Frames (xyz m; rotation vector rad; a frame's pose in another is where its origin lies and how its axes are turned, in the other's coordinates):
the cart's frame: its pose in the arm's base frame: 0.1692 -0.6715 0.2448 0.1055 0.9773 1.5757
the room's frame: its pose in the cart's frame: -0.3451 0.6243 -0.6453 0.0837 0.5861 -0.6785
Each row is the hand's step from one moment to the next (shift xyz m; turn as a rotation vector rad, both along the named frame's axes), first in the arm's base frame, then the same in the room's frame.
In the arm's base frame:
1: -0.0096 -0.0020 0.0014 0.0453 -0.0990 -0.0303
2: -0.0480 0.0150 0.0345 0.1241 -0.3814 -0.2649
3: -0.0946 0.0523 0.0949 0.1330 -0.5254 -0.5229
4: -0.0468 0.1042 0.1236 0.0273 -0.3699 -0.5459
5: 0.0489 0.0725 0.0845 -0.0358 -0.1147 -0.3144
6: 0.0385 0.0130 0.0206 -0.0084 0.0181 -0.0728
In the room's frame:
1: -0.0014 0.0072 -0.0066 0.0068 -0.0941 -0.0622
2: -0.0287 0.0532 -0.0080 0.1727 -0.3418 -0.2905
3: -0.0779 0.1207 0.0073 0.3936 -0.4620 -0.4459
4: -0.0967 0.1117 0.0806 0.4532 -0.2955 -0.3781
5: -0.0689 0.0090 0.0998 0.2839 -0.0756 -0.1643
6: -0.0188 -0.0226 0.0348 0.0752 0.0059 -0.0012

